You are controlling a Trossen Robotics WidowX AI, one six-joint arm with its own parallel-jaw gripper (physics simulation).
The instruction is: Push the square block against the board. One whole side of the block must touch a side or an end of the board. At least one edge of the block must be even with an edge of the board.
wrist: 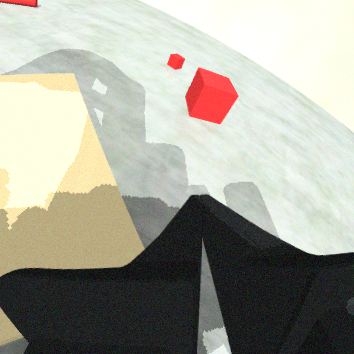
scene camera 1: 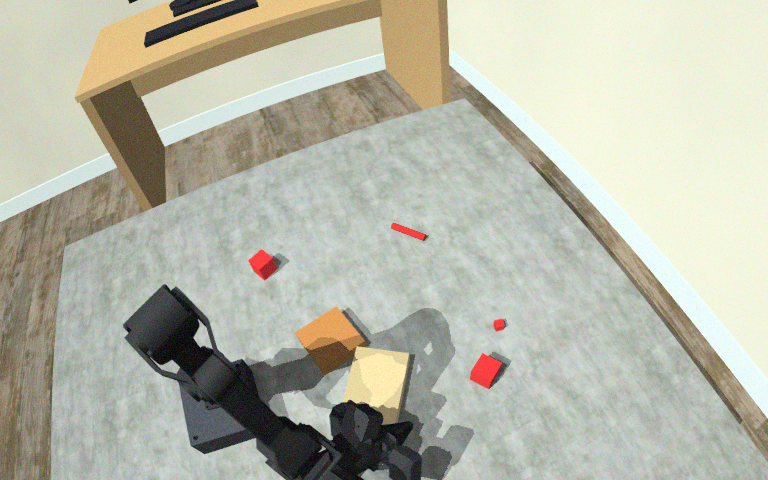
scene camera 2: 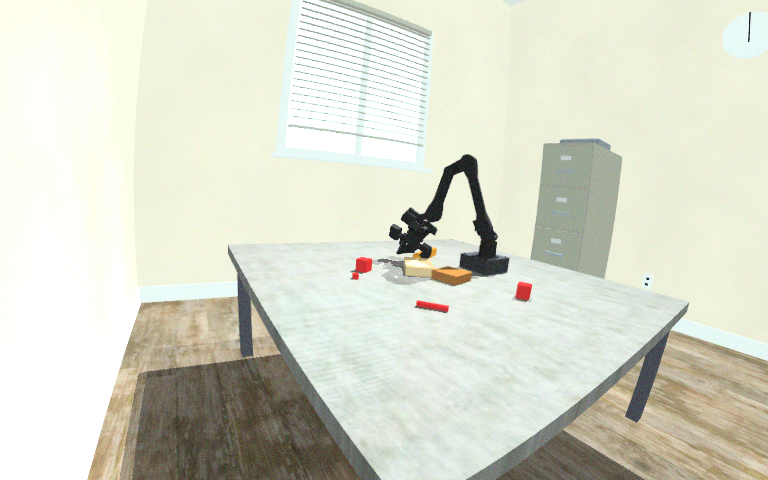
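Seen in the pictures: gripper, fingertip midpoint: (wrist: pixel 198 202) (scene camera 1: pixel 411 424) (scene camera 2: pixel 397 253); arm's base, link origin: (scene camera 2: pixel 487 256).
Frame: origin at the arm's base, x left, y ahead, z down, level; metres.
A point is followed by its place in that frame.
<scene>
The orange square block (scene camera 1: pixel 330 338) @(x 0.052, y 0.227, z 0.027 m) (scene camera 2: pixel 451 275) @(x 0.096, y 0.263, z 0.029 m) lies on the grey table, turned at an angle to the cream board (scene camera 1: pixel 377 381) @(x -0.063, y 0.281, z 0.027 m) (scene camera 2: pixel 417 268) @(x -0.011, y 0.320, z 0.030 m) (wrist: pixel 46 158) @(x -0.089, y 0.284, z 0.027 m). The block's near right corner meets the board's far left corner, and their sides are not flush. My gripper (scene camera 1: pixel 393 428) (scene camera 2: pixel 405 250) @(x -0.165, y 0.308, z 0.012 m) (wrist: pixel 198 202) @(x -0.165, y 0.308, z 0.012 m) is shut and empty. It sits low at the board's near end, by its right corner. The arm hides part of that end in scene camera 1.
Two red cubes (scene camera 1: pixel 262 264) @(x 0.270, y 0.134, z 0.016 m) (scene camera 1: pixel 486 370) @(x -0.122, y 0.463, z 0.016 m) (wrist: pixel 211 95) @(x -0.122, y 0.445, z 0.025 m), a tiny red cube (scene camera 1: pixel 498 325) @(x -0.038, y 0.530, z 0.040 m) (wrist: pixel 175 61) @(x -0.037, y 0.525, z 0.046 m) and a red bar (scene camera 1: pixel 408 231) @(x 0.252, y 0.457, z 0.044 m) (scene camera 2: pixel 432 306) @(x 0.262, y 0.463, z 0.048 m) lie scattered. The robot base (scene camera 1: pixel 206 419) @(x -0.049, y -0.035, z -0.001 m) (scene camera 2: pixel 484 263) @(x 0.042, y 0.057, z 0.014 m) stands left of the block. A small orange piece (scene camera 2: pixel 431 250) shows behind the board.
</scene>
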